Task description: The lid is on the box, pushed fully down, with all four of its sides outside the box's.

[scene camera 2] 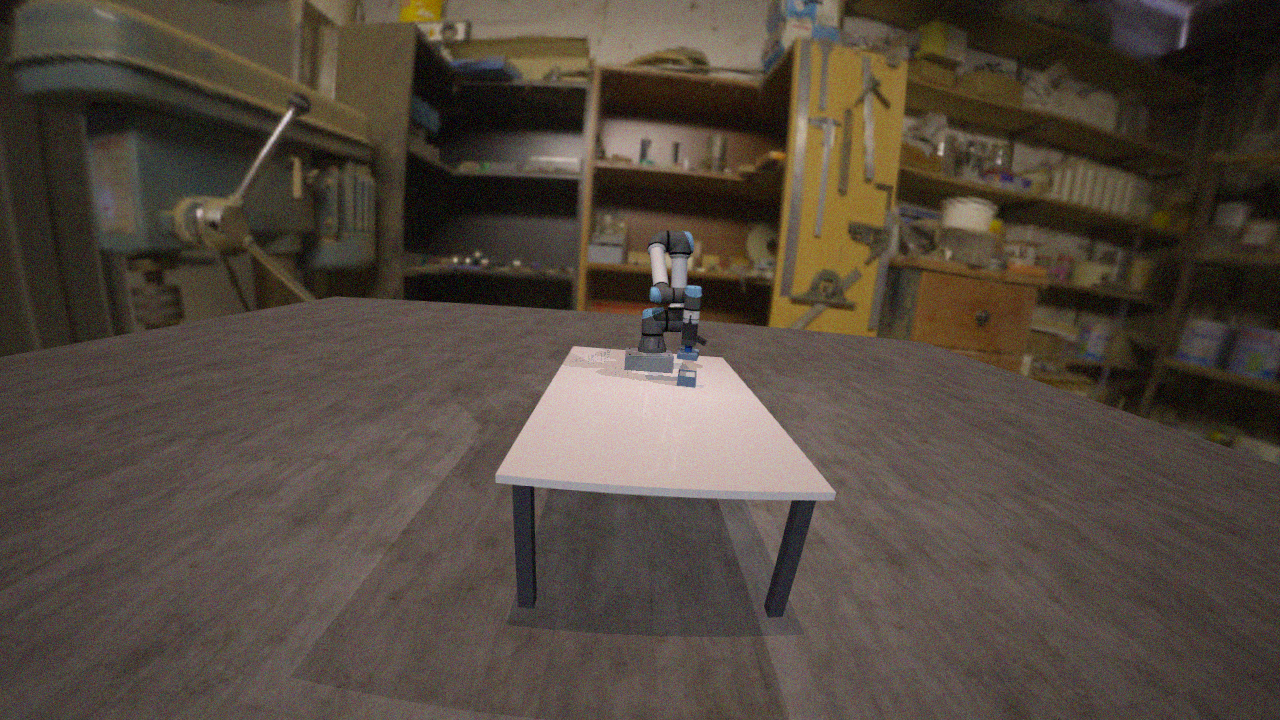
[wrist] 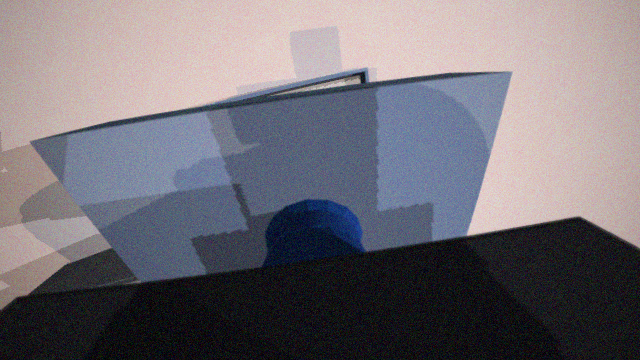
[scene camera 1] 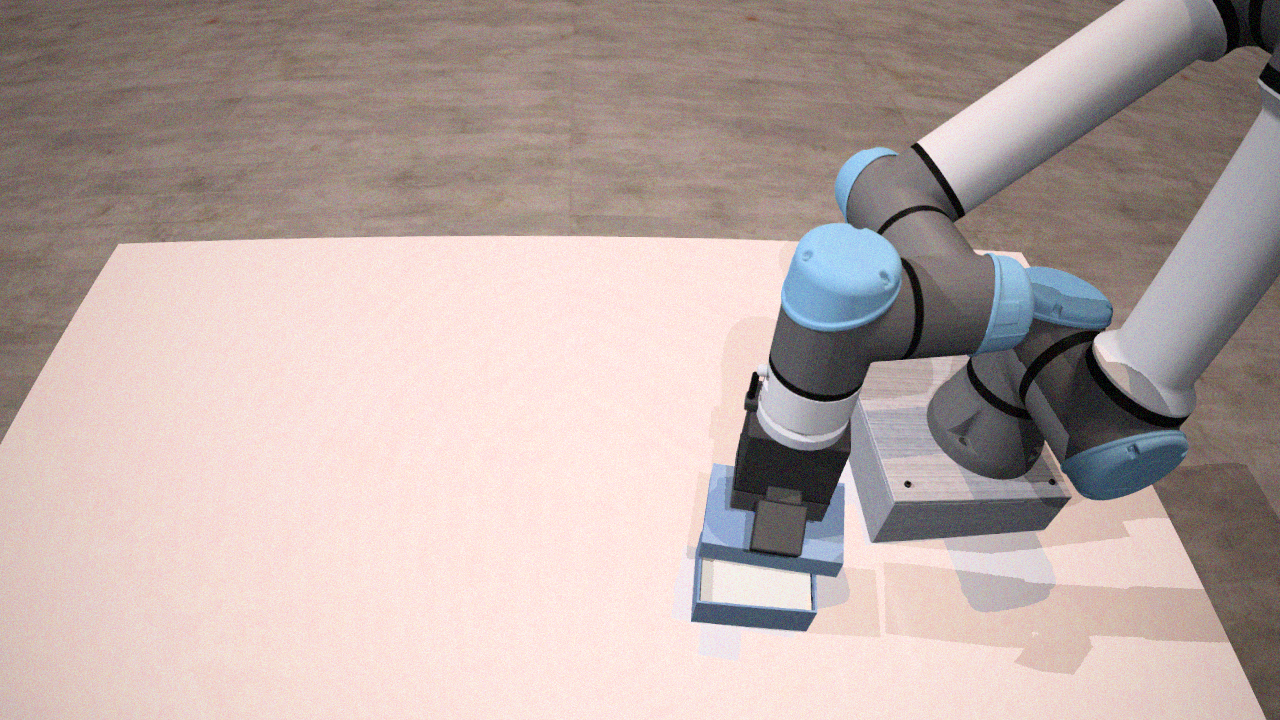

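Seen in the pictures: hand, its tool point: [wrist: 312,218]; arm's base, origin of its link: [scene camera 2: 652,350] [scene camera 1: 982,431].
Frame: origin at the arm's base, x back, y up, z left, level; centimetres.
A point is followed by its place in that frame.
The open blue box [scene camera 1: 753,618] @(x -27.6, y -5.2, z 25.0 cm) [scene camera 2: 686,382] @(x -34.0, y -5.5, z 20.8 cm) [wrist: 367,76] @(x -33.8, y -2.6, z 24.4 cm) stands on the table, its pale inside showing in scene camera 1. The blue lid [scene camera 1: 825,528] @(x -23.4, y 8.1, z 21.4 cm) [scene camera 2: 687,356] @(x -34.6, y 6.9, z 19.9 cm) [wrist: 310,135] @(x -29.2, y 8.0, z 23.6 cm) hangs from my suction gripper [wrist: 314,230], flat side up and roughly level. In scene camera 1 the lid covers the rear part of the box; in scene camera 2 a gap shows between them, so the lid is raised and apart from the box. The lid looks slightly turned relative to the box. The blue suction cup sits on the lid's top; in scene camera 1 the black tool body hides it.
The grey robot base block [scene camera 1: 957,519] @(x -3.9, y -3.2, z 11.2 cm) [scene camera 2: 648,361] @(x -15.7, y -2.2, z 0.4 cm) stands on the table [scene camera 1: 358,447] @(x -76.0, y -7.4, z 8.9 cm) [scene camera 2: 662,438] @(x -96.0, y -7.4, z 16.1 cm), close to the right of the lid in scene camera 1. The arm reaches over from that side. Shadows of the arm lie around the box.
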